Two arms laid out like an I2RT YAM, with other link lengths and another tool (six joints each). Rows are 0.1 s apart.
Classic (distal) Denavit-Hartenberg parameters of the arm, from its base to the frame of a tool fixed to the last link. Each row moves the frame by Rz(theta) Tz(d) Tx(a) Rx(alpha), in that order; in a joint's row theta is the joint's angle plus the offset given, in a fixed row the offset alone. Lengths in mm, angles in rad.
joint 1: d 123.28, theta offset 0, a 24, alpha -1.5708
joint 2: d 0, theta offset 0, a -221.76, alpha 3.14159
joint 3: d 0, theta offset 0.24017, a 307.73, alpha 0
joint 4: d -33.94, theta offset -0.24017, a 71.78, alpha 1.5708
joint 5: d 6.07, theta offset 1.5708, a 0, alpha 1.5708
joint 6: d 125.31, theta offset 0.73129, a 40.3, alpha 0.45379
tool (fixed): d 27.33, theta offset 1.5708, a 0, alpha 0
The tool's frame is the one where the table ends.
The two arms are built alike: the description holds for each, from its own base.
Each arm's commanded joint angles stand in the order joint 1, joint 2, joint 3, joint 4, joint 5, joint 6.
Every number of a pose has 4 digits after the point.
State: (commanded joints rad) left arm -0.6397 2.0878 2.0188 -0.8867 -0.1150 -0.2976; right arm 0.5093 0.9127 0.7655 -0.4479 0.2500 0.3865
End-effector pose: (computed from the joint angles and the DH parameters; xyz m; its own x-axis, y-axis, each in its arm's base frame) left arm 0.4527 -0.3246 0.1774 -0.0988 0.6039 -0.7909 0.7653 0.5542 0.3275; right arm 0.3187 0.1428 0.1789 -0.0698 0.7336 -0.6759 0.3116 0.6597 0.6839
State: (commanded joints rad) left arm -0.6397 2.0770 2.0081 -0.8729 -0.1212 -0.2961; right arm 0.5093 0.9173 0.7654 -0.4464 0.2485 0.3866
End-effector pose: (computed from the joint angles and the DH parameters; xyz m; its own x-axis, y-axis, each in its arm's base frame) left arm 0.4538 -0.3242 0.1801 -0.0888 0.6010 -0.7943 0.7591 0.5572 0.3367; right arm 0.3190 0.1433 0.1775 -0.0728 0.7331 -0.6763 0.3130 0.6606 0.6824
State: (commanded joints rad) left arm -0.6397 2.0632 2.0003 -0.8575 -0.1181 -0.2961; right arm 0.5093 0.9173 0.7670 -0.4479 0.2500 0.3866
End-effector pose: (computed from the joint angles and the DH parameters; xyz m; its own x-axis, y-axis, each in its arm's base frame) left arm 0.4543 -0.3252 0.1861 -0.0751 0.5893 -0.8044 0.7548 0.5608 0.3403; right arm 0.3190 0.1430 0.1781 -0.0716 0.7327 -0.6768 0.3135 0.6607 0.6821
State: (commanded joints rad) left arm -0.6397 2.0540 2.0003 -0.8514 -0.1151 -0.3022; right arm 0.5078 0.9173 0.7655 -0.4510 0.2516 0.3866
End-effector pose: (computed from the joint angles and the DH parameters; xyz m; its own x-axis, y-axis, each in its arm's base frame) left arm 0.4545 -0.3260 0.1920 -0.0694 0.5774 -0.8135 0.7500 0.5679 0.3391; right arm 0.3187 0.1420 0.1770 -0.0719 0.7308 -0.6788 0.3178 0.6618 0.6789
